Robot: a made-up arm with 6 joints. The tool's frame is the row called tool. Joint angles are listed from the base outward.
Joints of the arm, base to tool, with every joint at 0 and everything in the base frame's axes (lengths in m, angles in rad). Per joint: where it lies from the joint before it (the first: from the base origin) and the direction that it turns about. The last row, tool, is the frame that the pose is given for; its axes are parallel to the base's.
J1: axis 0 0 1 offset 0 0 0.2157
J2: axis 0 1 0 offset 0 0 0
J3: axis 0 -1 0 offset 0 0 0.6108
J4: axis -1 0 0 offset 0 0 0
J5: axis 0 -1 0 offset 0.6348 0 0
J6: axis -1 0 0 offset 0 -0.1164 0
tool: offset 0 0 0
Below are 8 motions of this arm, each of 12 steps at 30 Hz.
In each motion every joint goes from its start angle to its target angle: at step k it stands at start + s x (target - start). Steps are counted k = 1, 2, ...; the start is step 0. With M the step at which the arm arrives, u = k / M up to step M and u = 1 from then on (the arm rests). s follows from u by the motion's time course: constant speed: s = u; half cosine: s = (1 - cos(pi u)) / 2; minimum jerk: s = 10 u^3 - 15 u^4 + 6 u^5.
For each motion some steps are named. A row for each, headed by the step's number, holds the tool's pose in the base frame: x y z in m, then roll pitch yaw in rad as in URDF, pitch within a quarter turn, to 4 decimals.
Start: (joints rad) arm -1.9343 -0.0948 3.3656 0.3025 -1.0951 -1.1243
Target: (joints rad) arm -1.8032 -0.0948 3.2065 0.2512 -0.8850 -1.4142
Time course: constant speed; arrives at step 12
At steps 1, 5, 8, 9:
1: 0.1211 0.6512 0.6002 -2.3756 -0.7215 1.5701
5: 0.0954 0.6670 0.6339 -2.2592 -0.7118 1.5769
8: 0.0752 0.6769 0.6596 -2.1709 -0.7042 1.5826
9: 0.0682 0.6799 0.6682 -2.1414 -0.7016 1.5846

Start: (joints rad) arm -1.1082 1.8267 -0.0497 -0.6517 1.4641 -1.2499
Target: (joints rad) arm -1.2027 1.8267 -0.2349 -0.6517 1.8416 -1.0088
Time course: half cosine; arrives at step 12
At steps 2, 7, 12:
2: 0.0603 -0.3329 -0.5198 1.0318 0.3310 -1.8080
7: 0.0194 -0.2814 -0.4890 0.8415 0.2053 -1.8291
12: -0.0038 -0.2474 -0.4655 0.7165 0.1255 -1.8326

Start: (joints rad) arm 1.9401 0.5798 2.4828 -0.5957 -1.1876 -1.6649
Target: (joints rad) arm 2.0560 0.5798 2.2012 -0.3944 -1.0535 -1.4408
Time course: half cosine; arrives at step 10
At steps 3, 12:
3: 0.0065 0.2427 1.3544 1.4404 -0.6379 2.6082
12: -0.0669 0.3572 1.3629 1.4178 -0.5639 2.4622

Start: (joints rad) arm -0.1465 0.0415 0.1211 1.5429 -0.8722 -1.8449
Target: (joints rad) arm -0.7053 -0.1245 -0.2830 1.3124 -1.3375 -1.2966
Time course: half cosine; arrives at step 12
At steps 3, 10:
3: 0.6212 -0.1517 0.9709 0.2663 0.0234 -1.1664
10: 0.4344 -0.3783 0.8442 -0.3152 0.2703 -2.0022

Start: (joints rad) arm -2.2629 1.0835 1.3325 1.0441 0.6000 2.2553
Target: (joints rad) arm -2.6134 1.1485 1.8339 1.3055 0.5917 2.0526
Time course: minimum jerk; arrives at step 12
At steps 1, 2, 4, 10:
1: -0.7673 -0.8311 0.7569 2.7596 -0.5000 -1.6744
2: -0.7736 -0.8211 0.7640 2.7502 -0.5067 -1.6797
4: -0.8055 -0.7616 0.8041 2.6947 -0.5437 -1.7101
10: -0.8604 -0.4797 0.9493 2.4308 -0.6865 -1.8333

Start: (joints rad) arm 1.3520 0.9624 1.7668 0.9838 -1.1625 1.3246
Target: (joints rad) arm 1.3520 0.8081 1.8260 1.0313 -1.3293 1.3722
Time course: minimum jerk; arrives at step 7
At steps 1, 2, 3, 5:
1: 0.2512 0.8331 1.0930 -1.9397 0.0660 0.4768
2: 0.2461 0.8130 1.1119 -1.9287 0.0631 0.4621
3: 0.2366 0.7750 1.1454 -1.9073 0.0593 0.4357
5: 0.2148 0.6876 1.2122 -1.8566 0.0573 0.3804

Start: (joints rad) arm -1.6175 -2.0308 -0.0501 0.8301 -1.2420 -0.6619
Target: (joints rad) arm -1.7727 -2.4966 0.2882 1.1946 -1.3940 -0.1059
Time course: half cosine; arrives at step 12
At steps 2, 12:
2: -0.0249 0.9040 0.4561 1.0438 -0.5933 -2.6709
12: 0.1586 0.9881 -0.1521 1.3624 -0.4119 2.8977

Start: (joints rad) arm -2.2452 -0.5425 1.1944 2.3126 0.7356 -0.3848
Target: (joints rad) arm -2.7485 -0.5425 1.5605 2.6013 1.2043 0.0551
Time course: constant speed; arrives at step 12
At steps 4, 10, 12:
4: 0.4832 0.3152 1.3253 3.0793 -0.8733 -1.4679
10: 0.6317 0.2175 1.2751 2.7858 -0.8098 -1.8513
12: 0.6747 0.1717 1.2554 2.7039 -0.7967 -1.9912

